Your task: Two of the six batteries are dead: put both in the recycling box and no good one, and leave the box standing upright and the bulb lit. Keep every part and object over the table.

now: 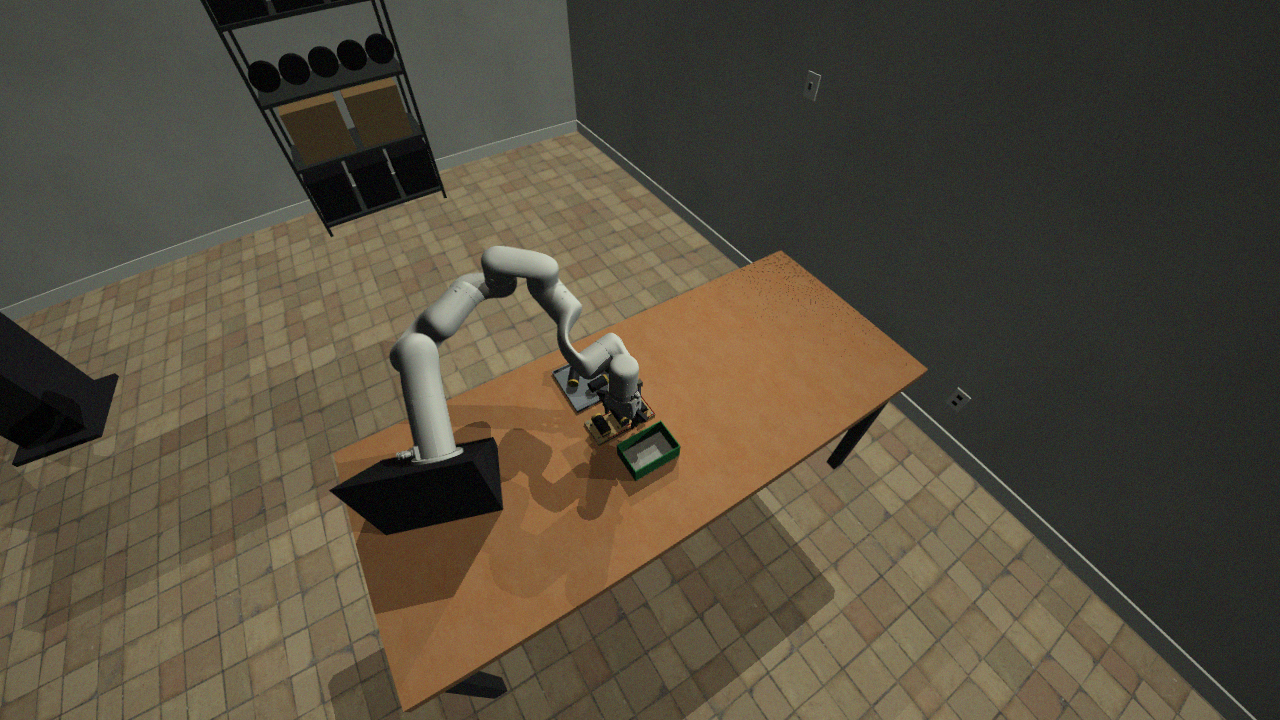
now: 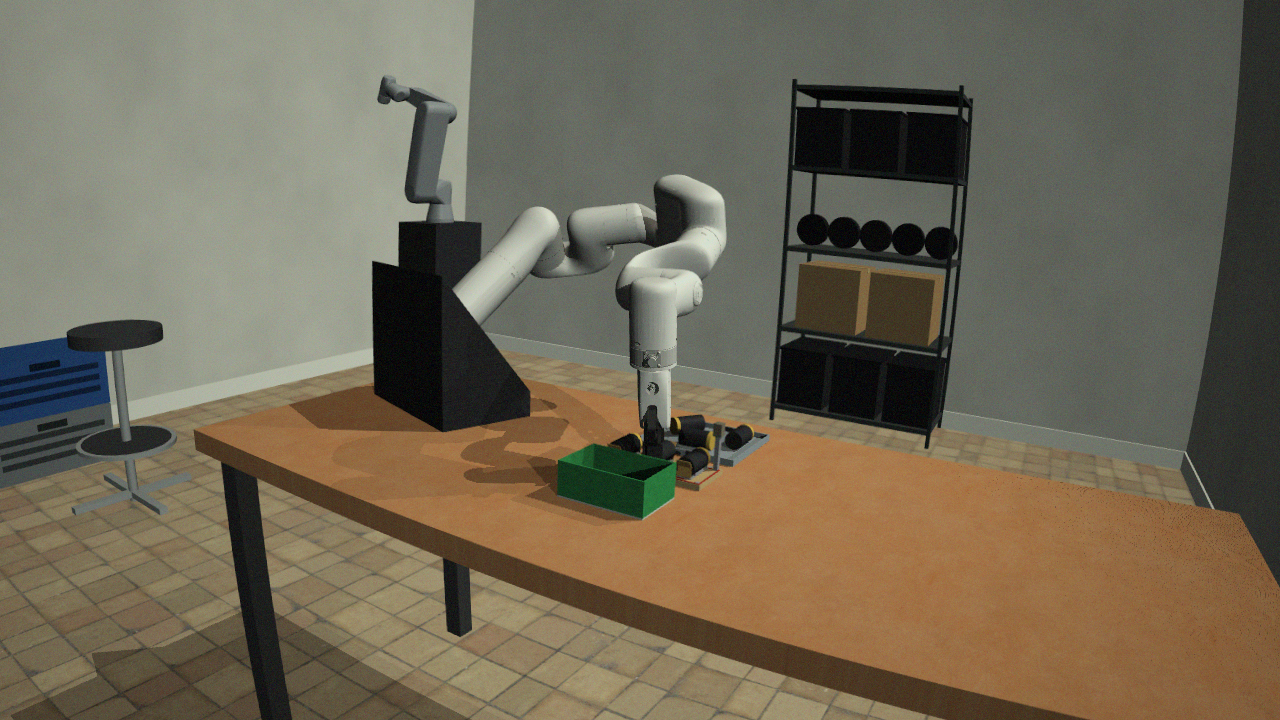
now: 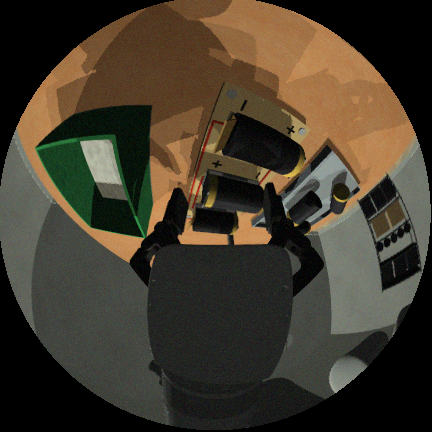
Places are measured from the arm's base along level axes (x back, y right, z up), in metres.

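Pixels of known places: gripper, between the fingertips: [image 1: 621, 417] [image 2: 653, 454] [image 3: 222, 192]; arm's base, origin of its link: [image 1: 437, 458] [image 2: 453, 320].
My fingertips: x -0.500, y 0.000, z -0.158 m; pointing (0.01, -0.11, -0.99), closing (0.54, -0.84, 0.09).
Observation:
For each thing: its top centre in the pictures, then the offset to it from my fingertips. Level surfaces: height alone.
- middle battery, centre of its top: [image 3: 234, 207] [image 2: 658, 444] [image 1: 619, 411] dx -0.001, dy -0.013, dz +0.014 m
- beige battery board, height of its surface: dz -0.021 m
- far battery, centre of its top: [image 3: 271, 158] [image 2: 625, 437] [image 1: 600, 421] dx +0.063, dy -0.006, dz +0.014 m
- grey tray, centre of its top: [image 2: 703, 436] [image 3: 313, 207] [image 1: 591, 377] dx +0.018, dy -0.193, dz -0.019 m
- lying battery, centre of its top: [image 3: 306, 217] [image 2: 697, 429] [image 1: 598, 380] dx +0.010, dy -0.155, dz +0.006 m
- upright battery, centre of its top: [image 2: 687, 416] [image 3: 342, 207] [image 1: 573, 373] dx +0.070, dy -0.214, dz +0.006 m
- partly hidden battery, centre of its top: [image 2: 740, 428] [image 3: 299, 233] dx -0.045, dy -0.218, dz +0.006 m
- green recycling box, centre of its top: [image 3: 92, 204] [image 2: 617, 461] [image 1: 648, 445] dx -0.024, dy +0.133, dz +0.029 m
- thin grey post, centre of its top: [image 2: 718, 435] dx -0.088, dy -0.058, dz +0.039 m
- table, height of its surface: dz -0.031 m
My gripper [image 3: 222, 192] [image 2: 653, 445] is open and empty, its fingers either side of the middle battery [image 3: 234, 194] on the beige battery board [image 3: 265, 111] [image 2: 698, 483] [image 1: 591, 430]. A far battery [image 3: 262, 146] and a near battery [image 3: 215, 221] lie in the same board, all black with yellow ends. The grey tray [image 3: 330, 161] [image 2: 741, 458] [image 1: 563, 386] holds a lying battery [image 3: 305, 207], an upright battery [image 3: 340, 199] and a partly hidden battery [image 3: 302, 228]. The green recycling box [image 3: 65, 172] [image 2: 599, 483] [image 1: 657, 466] stands upright; no battery shows in it. I cannot tell whether the bulb is lit.
A thin grey post [image 2: 718, 447] stands at one end of the board. The box stands close beside the board, the tray on the board's other side. The arm's black base [image 1: 429, 497] [image 2: 407, 331] stands at one end of the table [image 1: 733, 376].

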